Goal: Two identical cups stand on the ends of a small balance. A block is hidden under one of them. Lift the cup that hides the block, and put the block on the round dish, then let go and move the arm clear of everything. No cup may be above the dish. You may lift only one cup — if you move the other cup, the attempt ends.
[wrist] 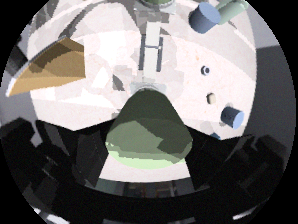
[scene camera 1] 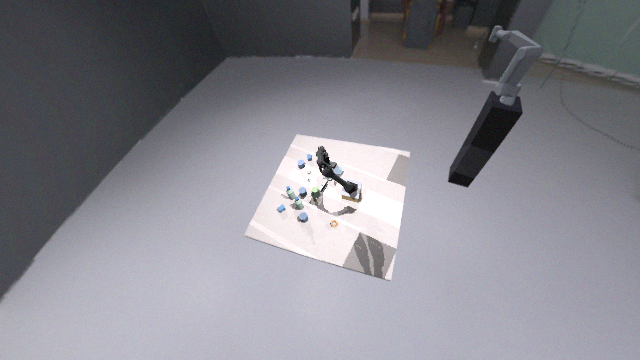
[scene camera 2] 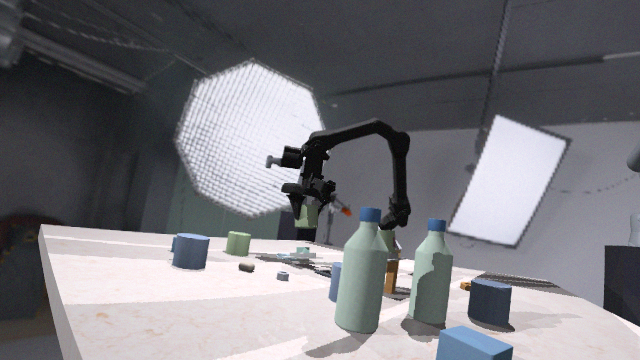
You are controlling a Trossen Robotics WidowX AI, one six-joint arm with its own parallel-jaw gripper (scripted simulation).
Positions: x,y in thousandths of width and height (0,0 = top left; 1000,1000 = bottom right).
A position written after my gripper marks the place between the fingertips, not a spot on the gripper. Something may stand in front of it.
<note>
In view: my gripper (scene camera 2: 477,612).
My gripper is seen too in the wrist view (wrist: 498,551).
</note>
